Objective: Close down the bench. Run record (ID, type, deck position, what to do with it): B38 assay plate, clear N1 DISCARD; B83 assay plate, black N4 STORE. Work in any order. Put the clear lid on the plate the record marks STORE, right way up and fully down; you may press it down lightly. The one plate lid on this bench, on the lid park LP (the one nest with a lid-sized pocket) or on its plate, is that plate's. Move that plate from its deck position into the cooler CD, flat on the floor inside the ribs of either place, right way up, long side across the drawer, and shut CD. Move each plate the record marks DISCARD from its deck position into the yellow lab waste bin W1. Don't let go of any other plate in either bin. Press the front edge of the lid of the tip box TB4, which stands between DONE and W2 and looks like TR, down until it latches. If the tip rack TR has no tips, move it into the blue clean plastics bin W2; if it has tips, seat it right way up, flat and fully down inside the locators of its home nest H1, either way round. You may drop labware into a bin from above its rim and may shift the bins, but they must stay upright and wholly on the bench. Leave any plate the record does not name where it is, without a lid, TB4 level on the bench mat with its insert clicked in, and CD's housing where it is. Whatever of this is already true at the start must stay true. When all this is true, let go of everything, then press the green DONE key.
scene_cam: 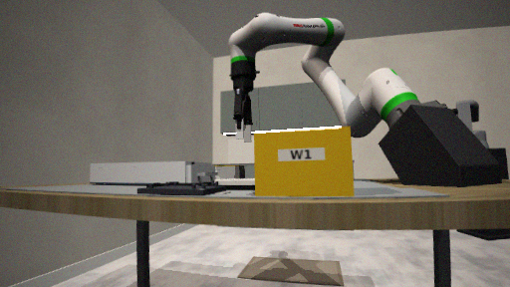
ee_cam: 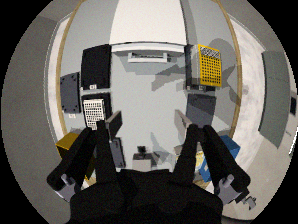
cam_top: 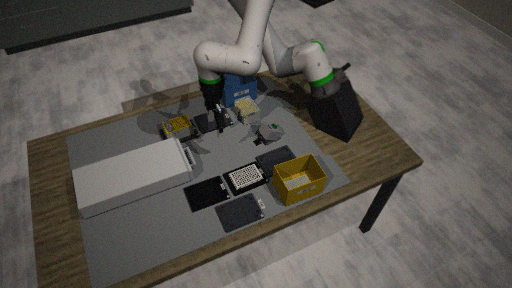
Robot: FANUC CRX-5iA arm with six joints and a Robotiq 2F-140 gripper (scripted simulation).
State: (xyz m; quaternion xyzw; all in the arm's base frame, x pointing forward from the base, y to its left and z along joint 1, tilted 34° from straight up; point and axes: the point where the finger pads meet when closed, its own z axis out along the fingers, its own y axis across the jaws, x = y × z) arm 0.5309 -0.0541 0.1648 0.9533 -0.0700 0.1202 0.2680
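My hand is 21 cm to the left of the yellow tip rack TR, 12 cm above it and 8 cm short of it. From my hand the other things lie so: clear lid: 23 cm ahead, 15 cm below, 5 cm to the right; black plate: 23 cm ahead, 16 cm below, 5 cm to the right; pale well plate: 20 cm to the left, 16 cm below, 1 cm behind.
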